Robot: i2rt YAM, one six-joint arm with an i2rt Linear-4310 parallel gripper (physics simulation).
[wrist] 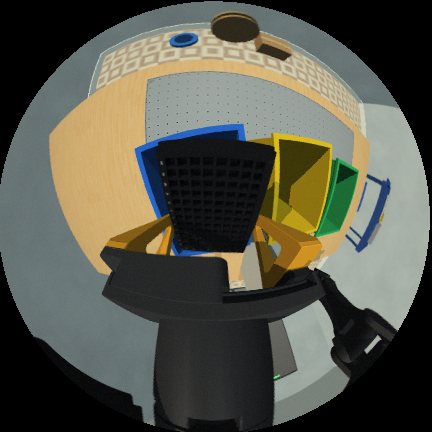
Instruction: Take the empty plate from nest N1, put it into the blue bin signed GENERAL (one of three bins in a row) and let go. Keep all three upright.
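Frame: origin at the arm's base, x ahead, y left, z up, level; millimetres.
Seen in the pictures: gripper, fingertip midpoint: [213, 217].
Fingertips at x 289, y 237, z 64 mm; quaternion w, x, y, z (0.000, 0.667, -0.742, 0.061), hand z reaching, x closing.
Observation:
Pixels of each thing's middle, then the offset from my fingertips to it. "spot": a spot on its surface instead. Level surfaces: height alone.
- black plate at the middle of its body: [212, 210] dz +8, dx +12, dy +0 mm
- blue bin at a spot on its surface: [146, 167] spot: dz -40, dx +61, dy +73 mm
- yellow bin at the middle of its body: [278, 179] dz -124, dx -2, dy -154 mm
- green bin at the middle of its body: [317, 187] dz -124, dx -28, dy -299 mm
- grey perforated board at its surface level: dz -214 mm
My gripper [213, 217] is shut on the black plate [215, 195], a dark plate with a grid of wells, its two orange fingers at the plate's left and right sides. The plate hangs over the blue bin [146, 167], in front of its opening, and hides much of it; the bin's left wall and back rim show around the plate. The plate's right edge overlaps the yellow bin in this view. No sign reading GENERAL shows. Nest N1 cannot be made out.
A yellow bin [312, 187] stands right of the blue one, and a green bin [343, 197] right of that. Behind them lies a grey perforated board [200, 100]. Farther back are a blue ring-shaped dish [184, 40], a round brown object [235, 27] and a brown block [273, 47].

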